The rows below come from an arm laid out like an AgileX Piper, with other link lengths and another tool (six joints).
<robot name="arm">
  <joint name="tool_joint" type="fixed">
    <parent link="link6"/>
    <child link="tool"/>
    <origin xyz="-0.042 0.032 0.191" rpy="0 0.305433 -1.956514"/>
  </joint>
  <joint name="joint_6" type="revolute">
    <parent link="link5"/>
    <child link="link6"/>
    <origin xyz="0 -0.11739 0" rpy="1.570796 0 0"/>
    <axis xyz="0 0 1"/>
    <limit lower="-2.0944" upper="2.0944"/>
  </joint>
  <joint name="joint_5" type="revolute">
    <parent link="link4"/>
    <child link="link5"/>
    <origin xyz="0 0 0" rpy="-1.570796 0 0"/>
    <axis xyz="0 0 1"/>
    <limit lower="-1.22" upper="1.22"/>
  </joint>
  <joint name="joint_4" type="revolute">
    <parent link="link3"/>
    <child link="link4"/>
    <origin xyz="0.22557 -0.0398 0" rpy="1.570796 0 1.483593"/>
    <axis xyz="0 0 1"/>
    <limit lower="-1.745" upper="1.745"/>
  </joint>
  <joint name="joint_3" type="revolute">
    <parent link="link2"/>
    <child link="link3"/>
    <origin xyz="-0.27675 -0.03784 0" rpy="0 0 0"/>
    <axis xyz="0 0 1"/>
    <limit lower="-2.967" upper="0"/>
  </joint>
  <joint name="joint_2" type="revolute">
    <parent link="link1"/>
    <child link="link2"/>
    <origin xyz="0 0 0" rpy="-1.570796 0 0"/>
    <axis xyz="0 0 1"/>
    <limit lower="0" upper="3.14"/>
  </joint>
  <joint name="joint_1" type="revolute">
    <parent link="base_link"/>
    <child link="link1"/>
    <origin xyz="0 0 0.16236" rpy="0 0 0"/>
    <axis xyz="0 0 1"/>
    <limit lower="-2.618" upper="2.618"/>
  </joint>
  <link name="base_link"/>
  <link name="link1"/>
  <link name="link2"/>
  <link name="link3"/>
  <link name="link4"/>
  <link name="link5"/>
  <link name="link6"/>
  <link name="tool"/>
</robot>
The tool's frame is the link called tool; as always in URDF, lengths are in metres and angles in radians.
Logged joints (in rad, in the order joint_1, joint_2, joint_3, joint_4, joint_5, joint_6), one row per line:
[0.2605 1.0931 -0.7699 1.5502 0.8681 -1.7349]
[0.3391 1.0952 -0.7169 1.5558 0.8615 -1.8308]
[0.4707 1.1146 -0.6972 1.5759 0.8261 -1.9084]
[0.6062 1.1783 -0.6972 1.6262 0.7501 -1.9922]
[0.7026 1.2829 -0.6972 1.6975 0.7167 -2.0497]
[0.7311 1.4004 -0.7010 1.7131 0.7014 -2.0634]
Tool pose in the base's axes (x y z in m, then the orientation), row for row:
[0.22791 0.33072 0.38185 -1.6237 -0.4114 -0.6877]
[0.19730 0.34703 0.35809 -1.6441 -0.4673 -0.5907]
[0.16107 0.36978 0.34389 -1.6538 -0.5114 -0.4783]
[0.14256 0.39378 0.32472 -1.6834 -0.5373 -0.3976]
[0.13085 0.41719 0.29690 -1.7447 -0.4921 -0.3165]
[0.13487 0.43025 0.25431 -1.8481 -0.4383 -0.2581]
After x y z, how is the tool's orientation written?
As angles about the fixed x, y, z axes (roll, pitch, yaw), in radians.
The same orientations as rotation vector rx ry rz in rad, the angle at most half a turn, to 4 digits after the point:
[-1.6708 0.2499 -0.8554]
[-1.6979 0.1322 -0.8284]
[-1.7028 0.0052 -0.7814]
[-1.7217 -0.0729 -0.7468]
[-1.7675 -0.0877 -0.6585]
[-1.8598 -0.0699 -0.5837]

